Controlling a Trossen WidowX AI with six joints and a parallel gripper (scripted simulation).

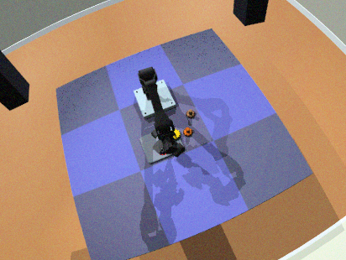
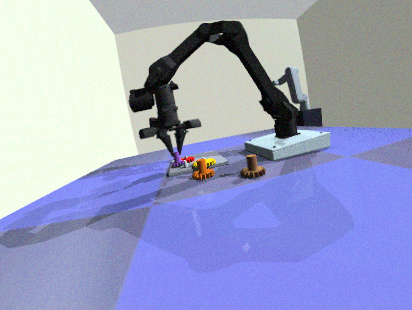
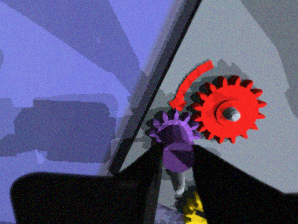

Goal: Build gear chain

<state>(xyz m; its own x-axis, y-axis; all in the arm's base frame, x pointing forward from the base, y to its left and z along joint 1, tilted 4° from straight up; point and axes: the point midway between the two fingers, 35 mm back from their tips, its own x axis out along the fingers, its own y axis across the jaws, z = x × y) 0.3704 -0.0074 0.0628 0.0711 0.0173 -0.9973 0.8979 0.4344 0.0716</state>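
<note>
Right now the purple gear is 1 cm below my gripper tip. From my gripper tip the other things lie so: orange gear: 13 cm to the left, 7 cm behind, 2 cm below; red gear: 4 cm to the right, 3 cm behind, 2 cm below; yellow gear: 8 cm behind, 5 cm to the left, 2 cm below.
</note>
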